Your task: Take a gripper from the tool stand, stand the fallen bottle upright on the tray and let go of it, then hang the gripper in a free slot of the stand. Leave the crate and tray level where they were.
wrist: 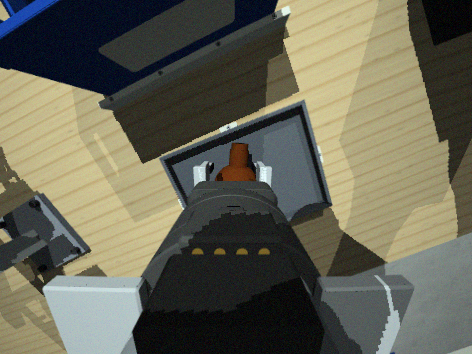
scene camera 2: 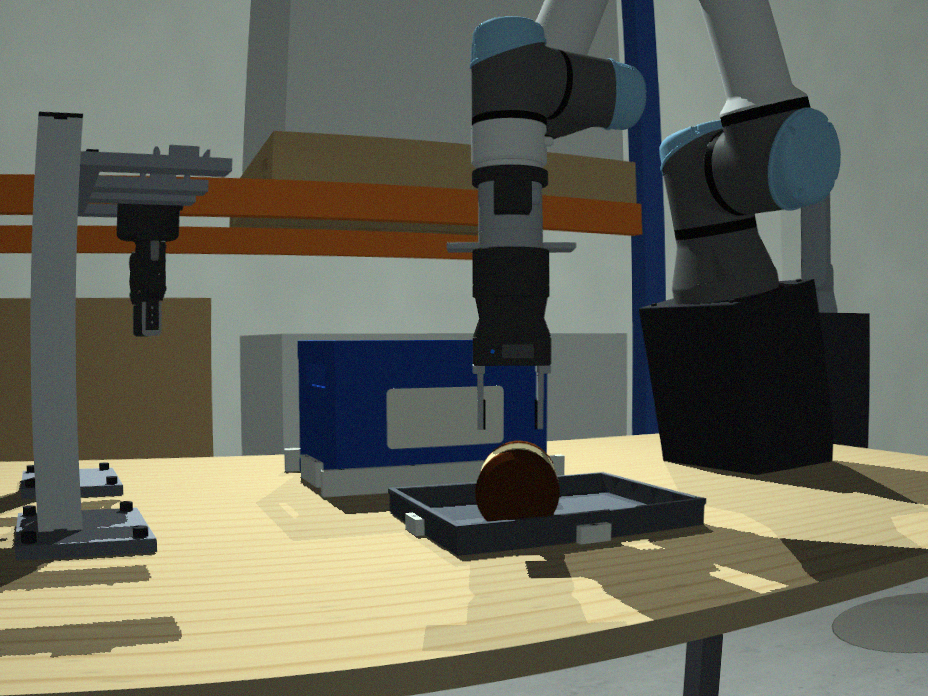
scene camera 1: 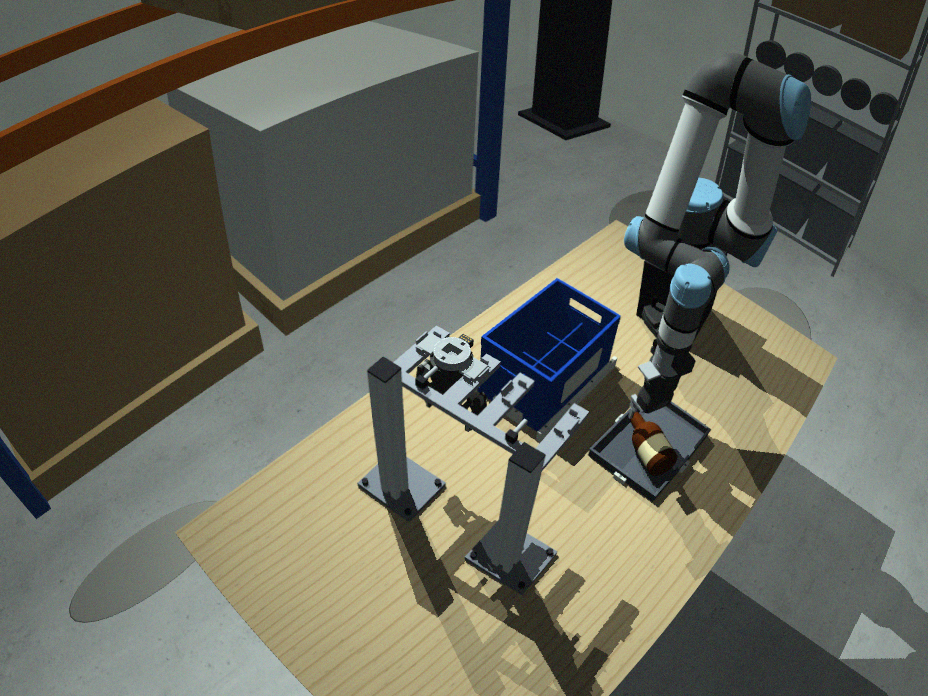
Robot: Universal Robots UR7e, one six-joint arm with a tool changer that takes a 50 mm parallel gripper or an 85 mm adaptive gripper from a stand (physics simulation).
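Frame: origin at the arm's base, x ahead, y left, z up, level; centimetres.
Seen in the pictures: hand, its tool point: (scene camera 2: 510, 232); arm's base, origin of its link: (scene camera 2: 726, 293).
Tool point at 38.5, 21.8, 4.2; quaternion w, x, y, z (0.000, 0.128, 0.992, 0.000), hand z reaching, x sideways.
Note:
Offsets run from my tool point to a thing's top centre, as dx, dy, dz. "spot": to the spot under its first point. Level surfaces: height alone.
The brown bottle {+0.1, +2.6, -20.1} (scene camera 1: 650, 445) (scene camera 2: 517, 485) (wrist: 239, 155) with a cream label lies on its side in the dark tray {-2.4, +2.4, -25.5} (scene camera 1: 686, 428) (scene camera 2: 652, 525) (wrist: 291, 150), its neck toward the crate. My gripper (scene camera 2: 510, 427) (wrist: 233, 171), on the arm, points down above the bottle. It is open and empty, with its fingers apart on either side of the bottle's line; in scene camera 2 the fingertips are a little above it. The tool stand (scene camera 1: 386, 434) (scene camera 2: 56, 322) holds another gripper (scene camera 2: 146, 326) and has free slots at its near-right end in scene camera 1.
The blue crate {+3.5, -28.0, -10.5} (scene camera 1: 541, 404) (scene camera 2: 337, 412) (wrist: 75, 70) stands level beside the tray, behind it in scene camera 2. The stand's two posts rise from bolted base plates {spot: +38.3, +5.9, -26.9} (scene camera 1: 530, 555) (scene camera 2: 89, 540) on the wooden table {dz -28.0} (scene camera 1: 314, 554). The table's edge runs near the tray.

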